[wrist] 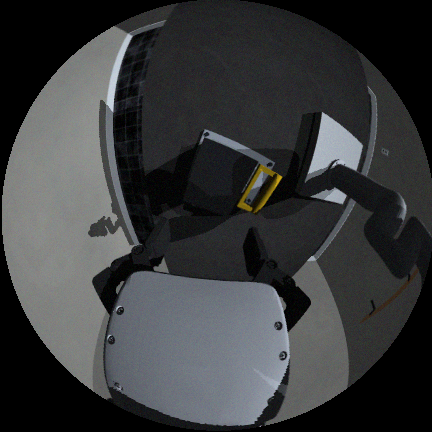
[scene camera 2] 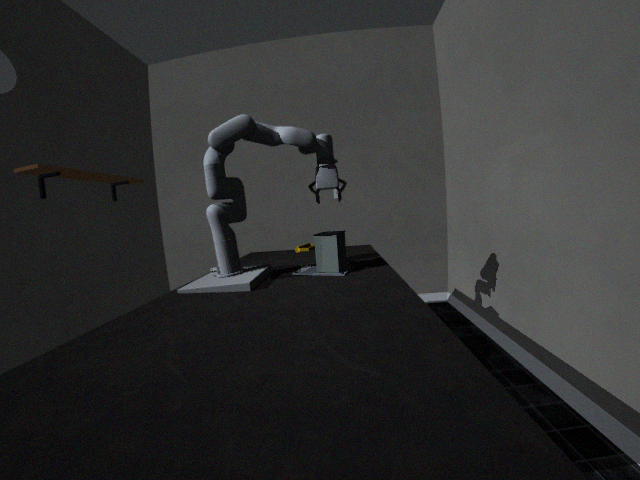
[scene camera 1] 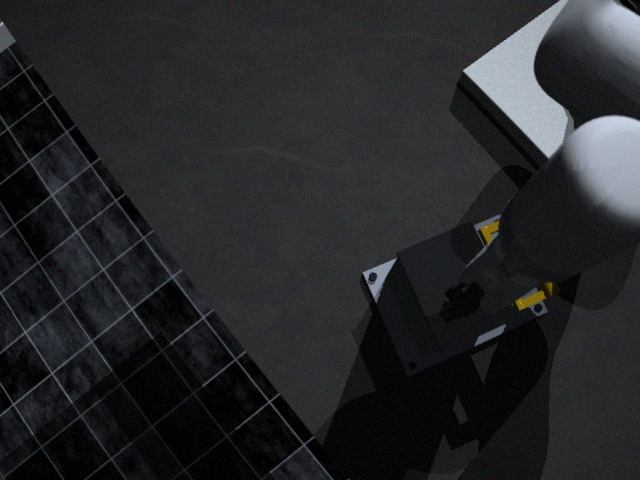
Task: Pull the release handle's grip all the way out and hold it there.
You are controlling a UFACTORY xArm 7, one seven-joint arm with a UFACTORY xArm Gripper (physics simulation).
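Observation:
The release handle's yellow grip (scene camera 1: pixel 531 300) (scene camera 2: pixel 303 248) (wrist: pixel 270 189) is a rectangular loop at one side of a dark-topped, grey-green box (scene camera 1: pixel 429 268) (scene camera 2: pixel 326 253) (wrist: pixel 215 175). The box stands on a light grey plate (scene camera 1: pixel 378 273) (wrist: pixel 235 142) with bolt holes at its corners. In scene camera 1 the arm hides the middle of the grip. My gripper (scene camera 2: pixel 328 200) (wrist: pixel 207 232) is open and empty, fingers pointing down, well above the box top and apart from the grip. In the wrist view the grip lies ahead of the right finger.
The robot's white base block (scene camera 1: pixel 509 98) (scene camera 2: pixel 227 281) (wrist: pixel 332 150) stands on the dark table on the grip's side of the box. A wooden shelf (scene camera 2: pixel 77 174) is on the left wall. Dark floor tiles (scene camera 1: pixel 77 227) lie beyond the table edge.

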